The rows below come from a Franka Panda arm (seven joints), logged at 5 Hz.
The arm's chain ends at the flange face. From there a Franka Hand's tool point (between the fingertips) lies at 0.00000 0.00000 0.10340 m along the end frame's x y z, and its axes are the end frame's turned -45 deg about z.
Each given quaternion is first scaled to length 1.
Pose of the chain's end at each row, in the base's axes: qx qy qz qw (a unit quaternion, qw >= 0); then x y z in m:
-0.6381 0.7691 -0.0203 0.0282 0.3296 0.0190 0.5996
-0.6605 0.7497 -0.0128 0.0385 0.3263 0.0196 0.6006
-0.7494 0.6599 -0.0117 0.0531 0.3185 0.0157 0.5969
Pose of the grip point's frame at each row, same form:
-0.8839 0.4664 -0.0295 0.0183 0.3368 0.0195 0.4964
-0.8971 0.4399 -0.0266 0.0307 0.3340 0.0229 0.4975
-0.9449 0.3229 -0.0311 0.0446 0.3276 0.0223 0.4941

